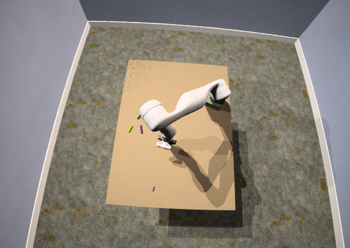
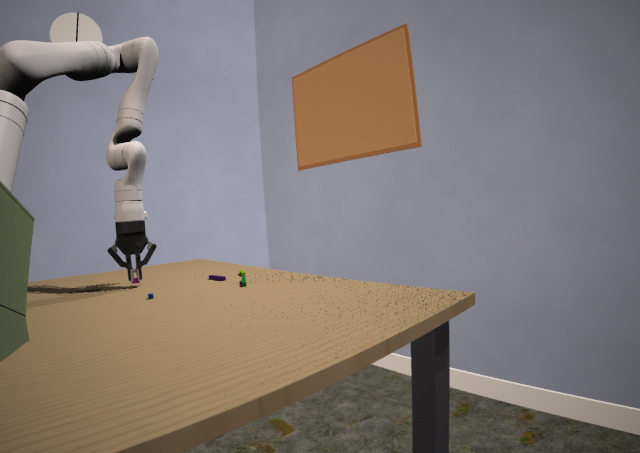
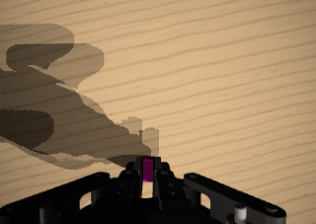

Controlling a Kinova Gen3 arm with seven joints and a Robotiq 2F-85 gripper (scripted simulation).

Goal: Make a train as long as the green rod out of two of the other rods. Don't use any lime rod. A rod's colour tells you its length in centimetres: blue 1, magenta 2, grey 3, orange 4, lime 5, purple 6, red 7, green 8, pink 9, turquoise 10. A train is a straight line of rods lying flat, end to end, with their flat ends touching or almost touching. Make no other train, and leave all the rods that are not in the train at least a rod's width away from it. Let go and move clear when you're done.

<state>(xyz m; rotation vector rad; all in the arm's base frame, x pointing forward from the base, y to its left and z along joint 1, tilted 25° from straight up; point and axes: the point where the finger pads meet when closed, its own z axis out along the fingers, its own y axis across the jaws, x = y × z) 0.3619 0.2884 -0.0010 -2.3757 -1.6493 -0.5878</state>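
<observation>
Right now my hand is 10 mm above the magenta rod. From my hand the other things lie so: lime rod (270 mm ahead, 110 mm to the right, 30 mm below); then purple rod (190 mm ahead, 110 mm to the right, 30 mm below); then blue rod (170 mm to the right, 30 mm below, 20 mm behind).
</observation>
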